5 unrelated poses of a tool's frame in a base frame.
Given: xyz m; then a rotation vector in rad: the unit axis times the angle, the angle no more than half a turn.
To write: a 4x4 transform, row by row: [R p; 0 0 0 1], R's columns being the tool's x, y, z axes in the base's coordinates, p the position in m. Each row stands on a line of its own. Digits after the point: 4 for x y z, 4 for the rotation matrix.
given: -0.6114 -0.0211 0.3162 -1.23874 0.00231 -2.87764
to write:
-0.6873 0.0074 0.7263 -0.6114
-0.0085 -1.0000 0.0021 -0.0211
0.7263 -0.0048 0.6873 0.3162
0 0 0 1

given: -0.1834 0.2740 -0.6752 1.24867 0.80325 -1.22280
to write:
0.2216 0.9614 -0.1633 -0.1834
-0.2319 -0.1107 -0.9664 0.2740
-0.9472 0.2521 0.1984 -0.6752
0 0 0 1

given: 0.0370 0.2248 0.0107 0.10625 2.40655 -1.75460
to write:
-0.9845 0.1518 0.0881 0.0370
-0.0374 0.3087 -0.9504 0.2248
-0.1715 -0.9390 -0.2982 0.0107
0 0 0 1

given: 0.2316 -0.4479 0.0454 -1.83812 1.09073 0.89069
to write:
0.3795 -0.9102 -0.1660 0.2316
-0.3445 -0.3055 0.8877 -0.4479
-0.8587 -0.2797 -0.4295 0.0454
0 0 0 1

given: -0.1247 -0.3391 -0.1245 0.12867 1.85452 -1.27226
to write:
-0.6249 0.5152 0.5866 -0.1247
-0.3618 0.4747 -0.8023 -0.3391
-0.6918 -0.7137 -0.1102 -0.1245
0 0 0 1

